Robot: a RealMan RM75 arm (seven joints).
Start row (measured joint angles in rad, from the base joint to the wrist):
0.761 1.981 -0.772 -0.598 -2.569 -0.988 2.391
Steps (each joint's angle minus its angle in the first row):
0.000 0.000 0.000 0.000 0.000 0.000 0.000
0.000 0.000 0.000 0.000 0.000 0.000 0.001
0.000 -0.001 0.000 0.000 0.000 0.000 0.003
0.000 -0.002 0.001 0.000 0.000 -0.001 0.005
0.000 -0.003 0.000 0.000 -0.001 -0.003 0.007
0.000 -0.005 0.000 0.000 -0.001 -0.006 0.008
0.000 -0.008 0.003 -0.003 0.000 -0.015 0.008
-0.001 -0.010 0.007 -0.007 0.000 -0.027 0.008
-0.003 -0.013 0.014 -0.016 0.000 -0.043 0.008
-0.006 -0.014 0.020 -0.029 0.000 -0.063 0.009
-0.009 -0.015 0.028 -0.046 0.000 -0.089 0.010
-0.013 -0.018 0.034 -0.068 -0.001 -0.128 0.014
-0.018 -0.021 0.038 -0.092 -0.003 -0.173 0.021
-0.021 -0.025 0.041 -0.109 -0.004 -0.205 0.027
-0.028 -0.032 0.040 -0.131 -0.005 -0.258 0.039
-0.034 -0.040 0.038 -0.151 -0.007 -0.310 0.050
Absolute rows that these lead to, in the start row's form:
0.761 1.981 -0.772 -0.598 -2.569 -0.988 2.391
0.761 1.981 -0.772 -0.598 -2.569 -0.988 2.392
0.761 1.980 -0.772 -0.598 -2.569 -0.988 2.394
0.761 1.979 -0.771 -0.598 -2.569 -0.989 2.396
0.761 1.978 -0.772 -0.598 -2.570 -0.991 2.398
0.761 1.976 -0.772 -0.598 -2.570 -0.994 2.399
0.761 1.973 -0.769 -0.601 -2.569 -1.003 2.399
0.760 1.971 -0.765 -0.605 -2.569 -1.015 2.399
0.758 1.968 -0.758 -0.614 -2.569 -1.031 2.399
0.755 1.967 -0.752 -0.627 -2.569 -1.051 2.400
0.752 1.966 -0.744 -0.644 -2.569 -1.077 2.401
0.748 1.963 -0.738 -0.666 -2.570 -1.116 2.405
0.743 1.960 -0.734 -0.690 -2.572 -1.161 2.412
0.740 1.956 -0.731 -0.707 -2.573 -1.193 2.418
0.733 1.949 -0.732 -0.729 -2.574 -1.246 2.430
0.727 1.941 -0.734 -0.749 -2.576 -1.298 2.441

